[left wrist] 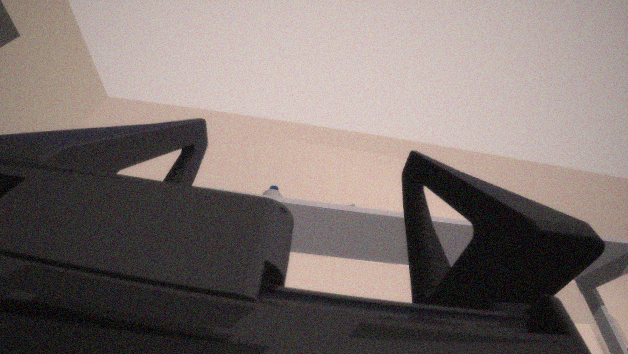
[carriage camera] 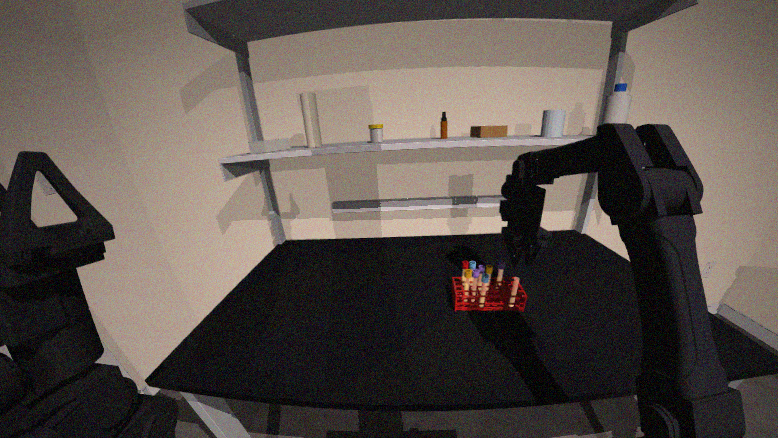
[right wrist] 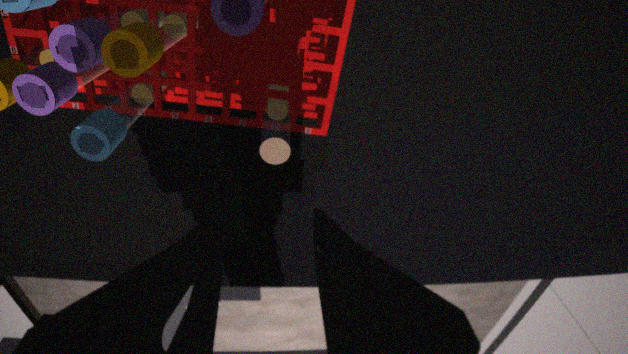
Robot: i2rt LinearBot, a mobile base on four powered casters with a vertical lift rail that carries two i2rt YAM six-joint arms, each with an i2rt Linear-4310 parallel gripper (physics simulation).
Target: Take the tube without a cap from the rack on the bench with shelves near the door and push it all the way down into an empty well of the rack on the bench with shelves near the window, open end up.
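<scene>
A red rack [carriage camera: 489, 310] [right wrist: 339, 70] stands on the black bench top with several capped tubes, mostly at its left. The tube without a cap [carriage camera: 513, 291] [right wrist: 275, 151] stands upright near its front right corner; its pale round top shows in the right wrist view. My right gripper [carriage camera: 522, 260] [right wrist: 268, 223] points down, above and behind the rack in the carriage camera. Its fingers are partly open, apart from the tube, with nothing between them. My left gripper [carriage camera: 15, 171] [left wrist: 307, 146] is wide open and empty, raised at the left. A second rack does not show.
A shelf [carriage camera: 348, 149] behind the bench holds a tall cylinder [carriage camera: 310, 119], a yellow-lidded jar [carriage camera: 376, 133], an amber bottle [carriage camera: 443, 128], a brown box [carriage camera: 488, 131], a pale cylinder [carriage camera: 553, 123] and a blue-capped bottle [carriage camera: 617, 107]. Grey posts stand at both sides.
</scene>
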